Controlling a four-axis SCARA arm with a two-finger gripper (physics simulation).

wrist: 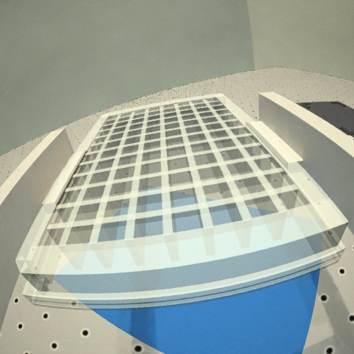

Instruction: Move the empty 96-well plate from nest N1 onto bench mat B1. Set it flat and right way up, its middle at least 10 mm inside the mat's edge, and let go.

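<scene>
You'd see the gripper in the picture, and there's a 96-well plate in it, and a blue bench mat as well.
</scene>
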